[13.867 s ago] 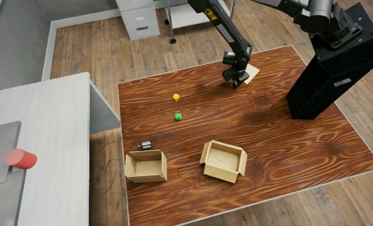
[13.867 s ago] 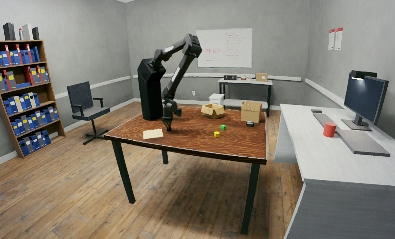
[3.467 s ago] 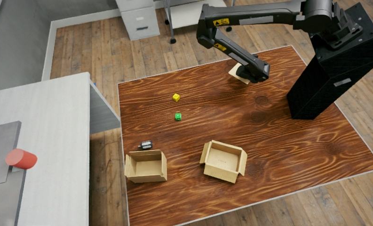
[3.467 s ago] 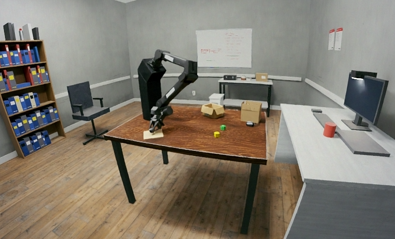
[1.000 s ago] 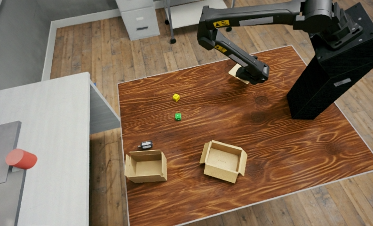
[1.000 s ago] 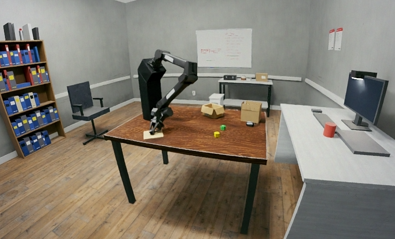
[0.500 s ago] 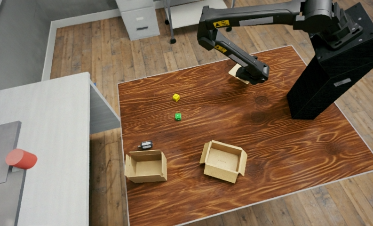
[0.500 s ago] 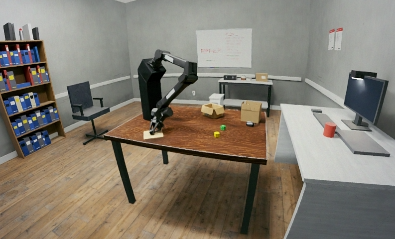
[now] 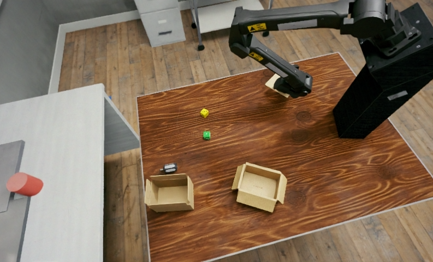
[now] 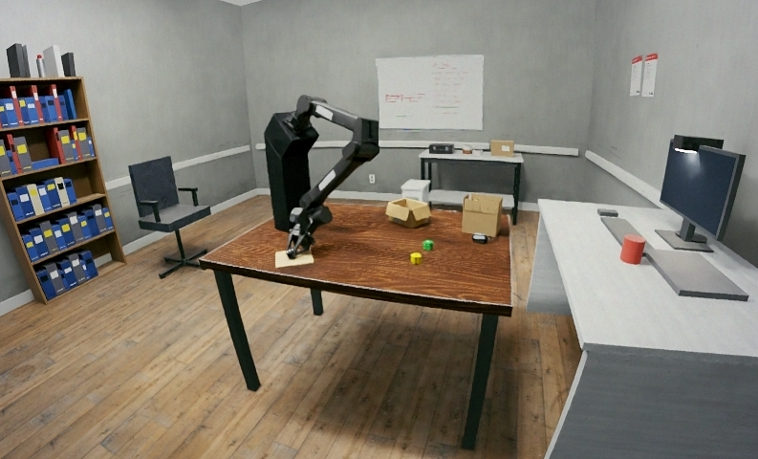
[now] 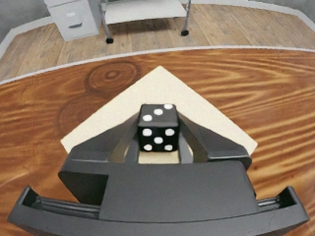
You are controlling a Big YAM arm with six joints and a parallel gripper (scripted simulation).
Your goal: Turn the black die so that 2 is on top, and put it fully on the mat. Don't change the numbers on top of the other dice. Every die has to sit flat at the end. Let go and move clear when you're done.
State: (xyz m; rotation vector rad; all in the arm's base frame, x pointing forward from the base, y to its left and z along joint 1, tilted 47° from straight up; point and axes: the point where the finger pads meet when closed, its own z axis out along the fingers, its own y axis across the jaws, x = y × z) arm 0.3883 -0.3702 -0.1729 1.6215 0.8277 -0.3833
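My hand is right at the black die. From my hand the other things lie so: yellow die: 460 mm ahead, 70 mm to the left, 10 mm below; mat: 10 mm to the left, 20 mm below; green die: 490 mm ahead, 200 mm to the left, 10 mm below.
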